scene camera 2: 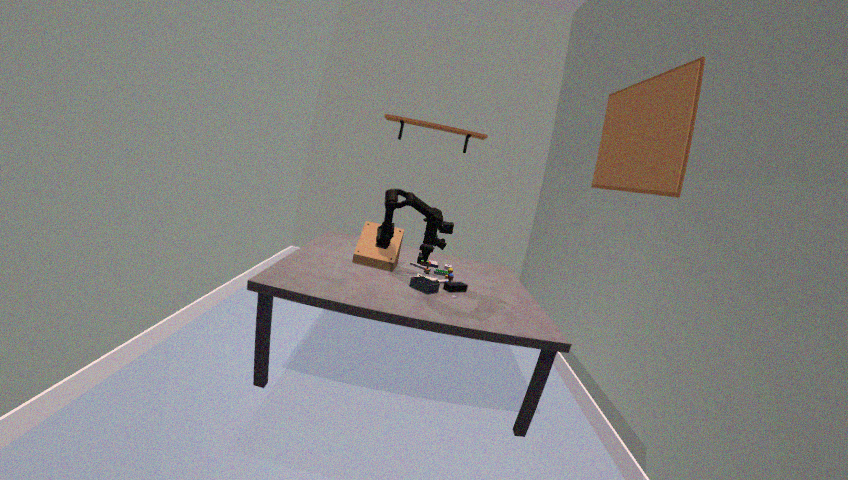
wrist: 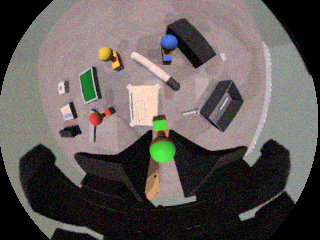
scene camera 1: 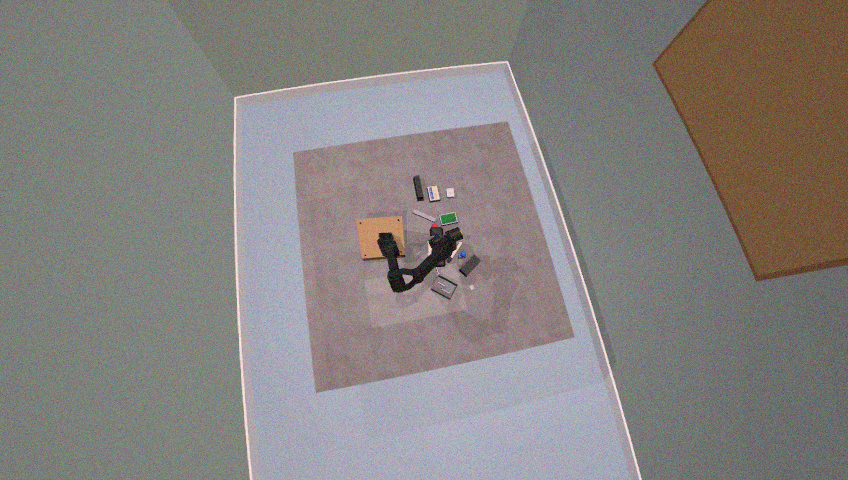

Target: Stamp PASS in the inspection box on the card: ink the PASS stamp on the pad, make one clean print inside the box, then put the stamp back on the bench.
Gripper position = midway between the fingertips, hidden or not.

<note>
In view: the gripper (wrist: 160, 132) and a cream card (wrist: 143, 105).
</note>
